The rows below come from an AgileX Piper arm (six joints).
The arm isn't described. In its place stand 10 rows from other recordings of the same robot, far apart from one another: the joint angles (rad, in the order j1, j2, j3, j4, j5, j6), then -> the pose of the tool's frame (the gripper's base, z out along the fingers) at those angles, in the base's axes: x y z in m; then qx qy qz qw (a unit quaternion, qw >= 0).
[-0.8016, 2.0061, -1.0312, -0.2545, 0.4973, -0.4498] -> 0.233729, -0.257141, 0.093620, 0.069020, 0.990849, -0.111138, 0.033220
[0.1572, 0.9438, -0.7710, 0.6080, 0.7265, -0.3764] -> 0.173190, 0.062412, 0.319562, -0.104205, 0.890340, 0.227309, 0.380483
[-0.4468, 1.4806, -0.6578, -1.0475, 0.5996, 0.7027] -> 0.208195, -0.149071, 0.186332, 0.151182, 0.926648, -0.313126, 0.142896
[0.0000, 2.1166, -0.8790, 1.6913, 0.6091, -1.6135] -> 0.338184, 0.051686, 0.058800, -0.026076, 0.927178, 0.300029, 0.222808
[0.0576, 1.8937, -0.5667, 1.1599, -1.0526, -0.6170] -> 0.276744, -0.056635, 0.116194, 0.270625, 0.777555, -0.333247, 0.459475
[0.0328, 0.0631, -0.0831, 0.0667, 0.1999, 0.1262] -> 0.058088, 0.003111, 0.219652, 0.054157, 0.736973, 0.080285, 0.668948
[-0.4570, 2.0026, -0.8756, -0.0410, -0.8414, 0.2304] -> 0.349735, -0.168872, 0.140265, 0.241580, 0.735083, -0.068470, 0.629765
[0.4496, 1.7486, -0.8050, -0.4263, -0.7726, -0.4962] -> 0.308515, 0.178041, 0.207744, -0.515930, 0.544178, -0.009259, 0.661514
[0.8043, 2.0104, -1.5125, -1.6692, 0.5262, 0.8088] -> 0.357199, 0.305389, 0.254862, -0.491431, 0.639136, -0.231840, 0.544290
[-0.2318, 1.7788, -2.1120, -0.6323, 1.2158, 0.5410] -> 0.351452, -0.134771, 0.463821, 0.341012, 0.811194, -0.251707, 0.402887
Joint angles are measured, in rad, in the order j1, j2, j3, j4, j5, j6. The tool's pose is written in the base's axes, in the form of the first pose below.
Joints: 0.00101 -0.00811 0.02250 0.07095 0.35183 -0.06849
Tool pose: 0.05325, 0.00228, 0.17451, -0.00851, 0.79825, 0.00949, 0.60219
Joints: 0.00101 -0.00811 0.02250 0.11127 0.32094 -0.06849
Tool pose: 0.05398, 0.00324, 0.17732, 0.00347, 0.78855, 0.02554, 0.61443
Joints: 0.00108 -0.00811 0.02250 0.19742 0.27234 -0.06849
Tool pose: 0.05494, 0.00486, 0.18193, 0.02986, 0.77175, 0.05934, 0.63244
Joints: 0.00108 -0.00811 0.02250 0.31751 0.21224 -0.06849
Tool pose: 0.05582, 0.00604, 0.18780, 0.06880, 0.74800, 0.10463, 0.65178
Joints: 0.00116 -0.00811 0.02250 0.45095 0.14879 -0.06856
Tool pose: 0.05641, 0.00594, 0.19393, 0.11464, 0.71932, 0.15218, 0.66804
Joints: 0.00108 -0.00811 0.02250 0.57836 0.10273 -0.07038
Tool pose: 0.05662, 0.00516, 0.19828, 0.15850, 0.69391, 0.19529, 0.67470
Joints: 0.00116 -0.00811 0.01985 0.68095 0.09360 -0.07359
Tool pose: 0.05651, 0.00542, 0.20039, 0.19007, 0.68011, 0.23114, 0.66925
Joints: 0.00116 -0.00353 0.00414 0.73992 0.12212 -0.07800
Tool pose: 0.05606, 0.00754, 0.20386, 0.20093, 0.67935, 0.25584, 0.65776
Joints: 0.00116 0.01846 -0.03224 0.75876 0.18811 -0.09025
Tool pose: 0.05579, 0.01177, 0.21070, 0.18990, 0.69421, 0.26862, 0.64020
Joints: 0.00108 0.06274 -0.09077 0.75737 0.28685 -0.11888
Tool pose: 0.05597, 0.01775, 0.22137, 0.16097, 0.72185, 0.27260, 0.61540
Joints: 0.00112 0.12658 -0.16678 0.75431 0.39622 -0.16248
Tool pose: 0.05715, 0.02411, 0.23591, 0.12309, 0.75215, 0.27250, 0.58726
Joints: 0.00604 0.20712 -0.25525 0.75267 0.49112 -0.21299
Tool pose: 0.06062, 0.02970, 0.25427, 0.08269, 0.77731, 0.27072, 0.56184
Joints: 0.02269 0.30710 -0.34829 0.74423 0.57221 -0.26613
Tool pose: 0.06810, 0.03493, 0.27293, 0.03832, 0.80139, 0.26686, 0.53394
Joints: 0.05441 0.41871 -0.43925 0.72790 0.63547 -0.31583
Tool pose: 0.07970, 0.04033, 0.28971, -0.00846, 0.82276, 0.26246, 0.50409
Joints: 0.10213 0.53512 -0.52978 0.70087 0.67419 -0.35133
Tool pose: 0.09503, 0.04657, 0.30518, -0.05383, 0.83840, 0.25791, 0.47714
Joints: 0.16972 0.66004 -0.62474 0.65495 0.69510 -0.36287
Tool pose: 0.11430, 0.05561, 0.31909, -0.09862, 0.85087, 0.25253, 0.45002
